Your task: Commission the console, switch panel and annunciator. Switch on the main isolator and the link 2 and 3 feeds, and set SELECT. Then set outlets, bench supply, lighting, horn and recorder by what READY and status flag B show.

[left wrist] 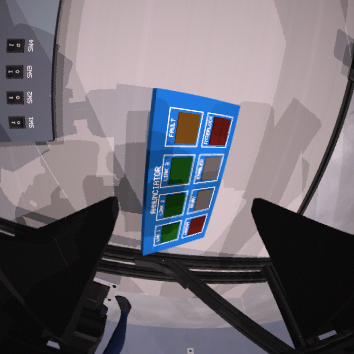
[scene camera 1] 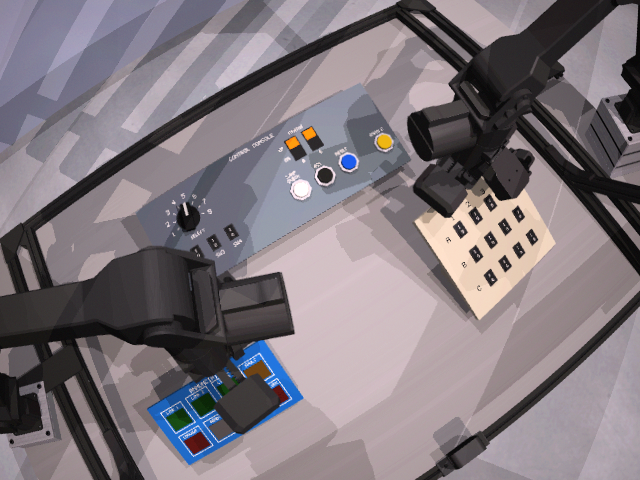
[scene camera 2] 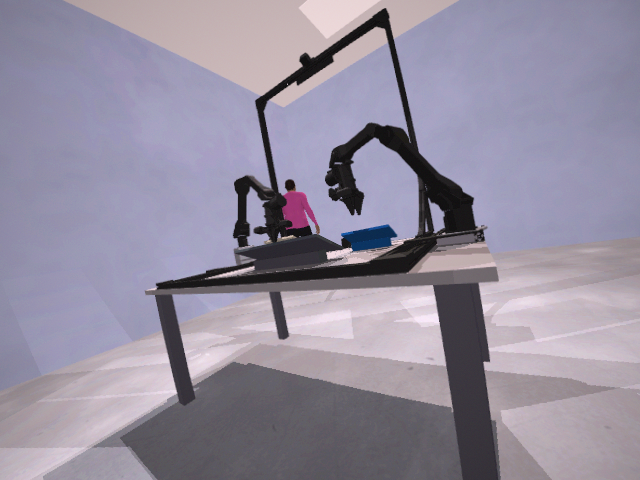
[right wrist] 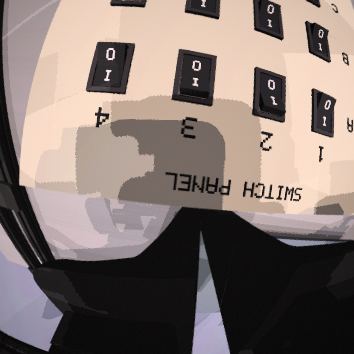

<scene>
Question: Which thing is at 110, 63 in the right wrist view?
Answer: A rocker switch.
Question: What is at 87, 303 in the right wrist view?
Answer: My right gripper.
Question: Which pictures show my left gripper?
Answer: The left wrist view, scene camera 1 and scene camera 2 only.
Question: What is my left gripper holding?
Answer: Nothing.
</scene>
